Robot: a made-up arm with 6 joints. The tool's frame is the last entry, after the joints. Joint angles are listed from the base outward.
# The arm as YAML. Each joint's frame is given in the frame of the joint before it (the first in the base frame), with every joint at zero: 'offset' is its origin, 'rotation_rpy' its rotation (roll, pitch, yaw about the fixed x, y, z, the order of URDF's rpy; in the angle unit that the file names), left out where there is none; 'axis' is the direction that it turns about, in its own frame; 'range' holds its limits. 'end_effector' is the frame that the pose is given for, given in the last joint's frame.
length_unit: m
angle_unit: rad
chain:
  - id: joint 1
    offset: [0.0, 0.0, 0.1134]
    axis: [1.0, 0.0, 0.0]
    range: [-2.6, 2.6]
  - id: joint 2
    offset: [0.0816, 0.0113, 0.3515]
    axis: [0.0, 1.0, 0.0]
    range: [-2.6, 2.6]
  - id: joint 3
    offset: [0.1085, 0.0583, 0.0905]
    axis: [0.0, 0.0, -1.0]
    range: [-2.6, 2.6]
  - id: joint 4
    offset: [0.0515, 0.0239, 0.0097]
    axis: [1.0, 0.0, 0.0]
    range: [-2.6, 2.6]
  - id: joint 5
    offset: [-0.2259, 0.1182, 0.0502]
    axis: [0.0, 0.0, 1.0]
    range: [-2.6, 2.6]
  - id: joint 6
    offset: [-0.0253, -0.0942, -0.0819]
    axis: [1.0, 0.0, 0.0]
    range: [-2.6, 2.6]
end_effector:
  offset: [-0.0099, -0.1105, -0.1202]
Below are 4 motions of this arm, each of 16 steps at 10 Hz.
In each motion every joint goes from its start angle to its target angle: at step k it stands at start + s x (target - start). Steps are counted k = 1, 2, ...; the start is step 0. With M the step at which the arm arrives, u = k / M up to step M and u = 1 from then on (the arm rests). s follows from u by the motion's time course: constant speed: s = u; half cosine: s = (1 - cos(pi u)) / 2; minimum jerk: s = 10 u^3 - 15 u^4 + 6 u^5.
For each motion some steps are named. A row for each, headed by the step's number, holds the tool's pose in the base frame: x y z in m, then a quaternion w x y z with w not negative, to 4 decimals.
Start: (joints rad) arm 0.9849 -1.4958 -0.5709 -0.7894 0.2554 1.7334
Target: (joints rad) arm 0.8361 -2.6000 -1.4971 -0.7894 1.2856 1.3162
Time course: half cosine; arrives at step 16
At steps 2, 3, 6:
2: 0.1696 -0.2233 0.2358 0.6614 0.4202 -0.5700 0.2470
3: 0.1734 -0.2386 0.2330 0.6865 0.3773 -0.5672 0.2544
6: 0.1757 -0.3182 0.2372 0.7924 0.1534 -0.5333 0.2532

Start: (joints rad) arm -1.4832 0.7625 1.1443 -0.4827 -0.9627 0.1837
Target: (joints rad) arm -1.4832 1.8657 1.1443 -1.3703 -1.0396 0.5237
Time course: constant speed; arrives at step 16
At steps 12, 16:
12: 0.0405 0.5057 -0.1512 0.2351 0.9134 -0.0662 0.3256
16: 0.1073 0.5246 -0.1274 0.2636 0.9094 -0.2476 0.2055

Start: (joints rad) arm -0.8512 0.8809 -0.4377 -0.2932 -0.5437 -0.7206
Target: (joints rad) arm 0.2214 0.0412 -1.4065 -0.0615 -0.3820 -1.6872
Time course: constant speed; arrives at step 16
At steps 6, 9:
6: 0.0891 0.0319 0.6509 0.6676 -0.6911 0.1500 0.2326
9: 0.1227 -0.0905 0.6500 0.6883 -0.6588 -0.0057 0.3036

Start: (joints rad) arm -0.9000 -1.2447 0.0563 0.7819 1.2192 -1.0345
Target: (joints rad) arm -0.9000 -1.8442 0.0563 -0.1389 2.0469 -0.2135
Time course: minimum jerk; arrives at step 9
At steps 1, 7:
1: 0.0376 0.4773 0.3772 0.2359 -0.4371 -0.6705 0.5510
7: 0.0709 0.5748 0.2359 0.0485 0.7534 0.2551 -0.6041

